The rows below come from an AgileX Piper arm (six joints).
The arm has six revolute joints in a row. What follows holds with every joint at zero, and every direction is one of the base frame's.
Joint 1 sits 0.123 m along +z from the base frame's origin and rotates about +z.
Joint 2 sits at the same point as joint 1 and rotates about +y.
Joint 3 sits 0.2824 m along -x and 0.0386 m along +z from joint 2 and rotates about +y.
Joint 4 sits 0.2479 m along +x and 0.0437 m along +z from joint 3 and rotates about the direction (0.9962, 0, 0.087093).
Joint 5 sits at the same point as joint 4 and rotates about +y.
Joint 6 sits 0.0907 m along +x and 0.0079 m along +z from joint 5 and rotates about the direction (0.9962, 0, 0.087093).
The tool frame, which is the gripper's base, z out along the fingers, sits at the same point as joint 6; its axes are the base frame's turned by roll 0, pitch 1.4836 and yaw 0 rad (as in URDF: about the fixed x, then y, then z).
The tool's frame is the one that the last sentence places.
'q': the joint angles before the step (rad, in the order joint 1, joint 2, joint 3, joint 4, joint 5, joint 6). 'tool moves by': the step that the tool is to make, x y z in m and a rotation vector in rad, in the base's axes. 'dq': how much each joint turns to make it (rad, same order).
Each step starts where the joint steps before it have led.
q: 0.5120 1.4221 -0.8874 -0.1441 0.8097 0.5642
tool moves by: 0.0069 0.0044 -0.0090 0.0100 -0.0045 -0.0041
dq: 0.0001 0.0389 0.0001 0.0001 -0.0472 0.0108
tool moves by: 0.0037 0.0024 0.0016 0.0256 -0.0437 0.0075
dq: -0.0001 0.0001 -0.0002 -0.0030 -0.0510 0.0003
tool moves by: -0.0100 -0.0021 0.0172 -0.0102 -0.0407 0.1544
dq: 0.0001 -0.0686 0.0002 0.0540 0.0225 -0.1964
